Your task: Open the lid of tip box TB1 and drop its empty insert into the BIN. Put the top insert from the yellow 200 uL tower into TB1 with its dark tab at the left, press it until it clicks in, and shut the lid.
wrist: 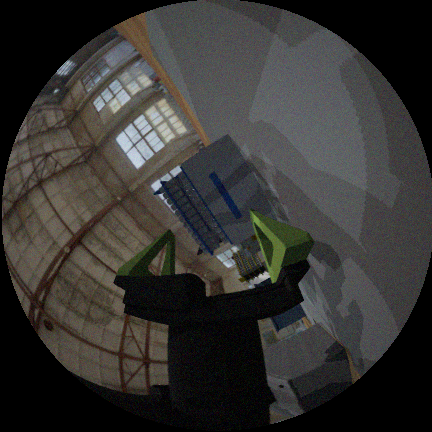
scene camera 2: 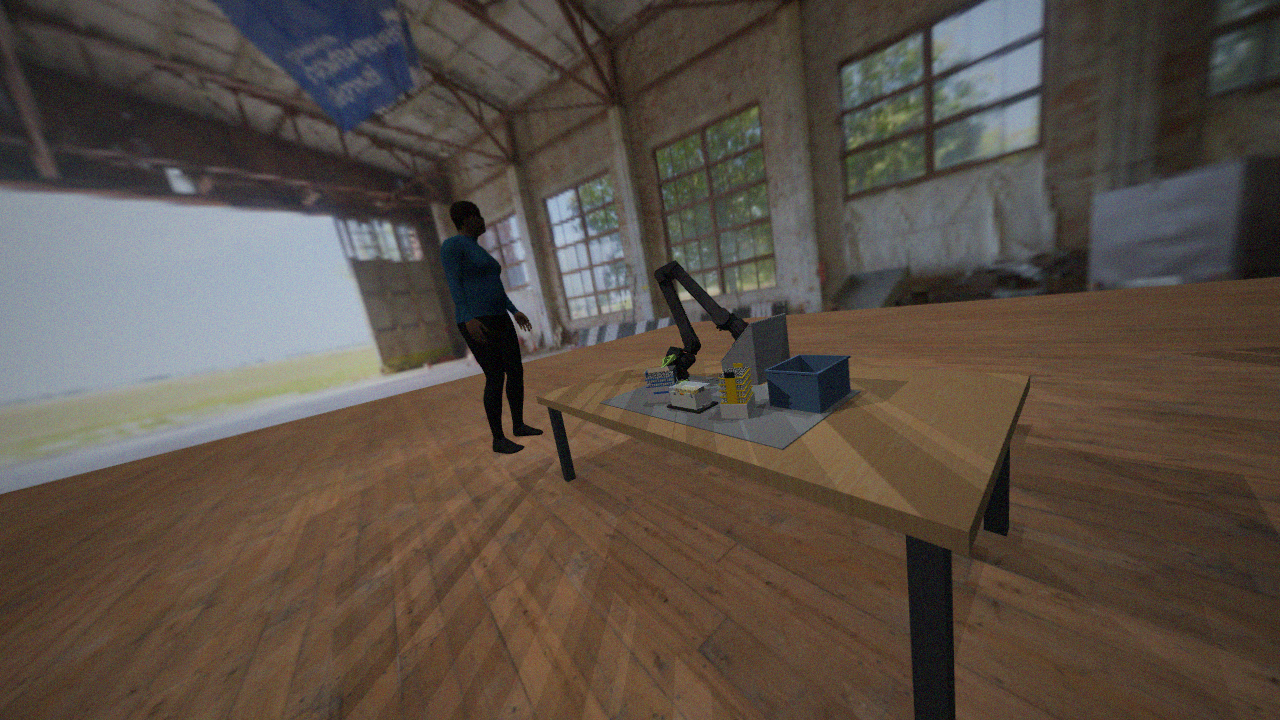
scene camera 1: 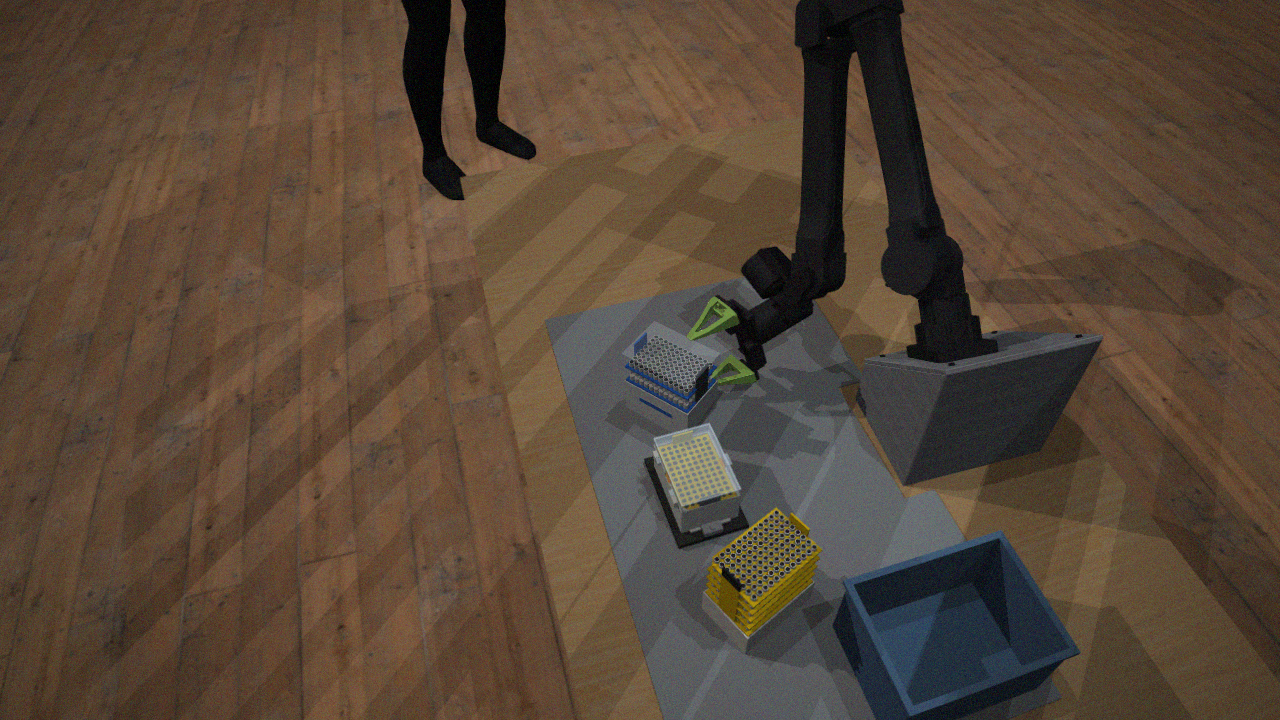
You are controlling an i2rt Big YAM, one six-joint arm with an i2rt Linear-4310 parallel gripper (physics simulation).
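Tip box TB1 stands on a dark base plate. Its clear lid looks shut over a yellow insert; any label is unreadable. The yellow 200 uL tower stands beside it, stacked in a white holder; a dark tab shows on its near-left side. The blue BIN stands past the tower. My gripper is open, with nothing between its green fingers. It is low beside the blue rack tower, away from TB1 and the yellow tower.
The blue rack tower, in a clear holder, stands close in front of my fingers. TB1 stands between it and the yellow tower. The arm's grey stand is at the mat's side. A person stands past the table's end.
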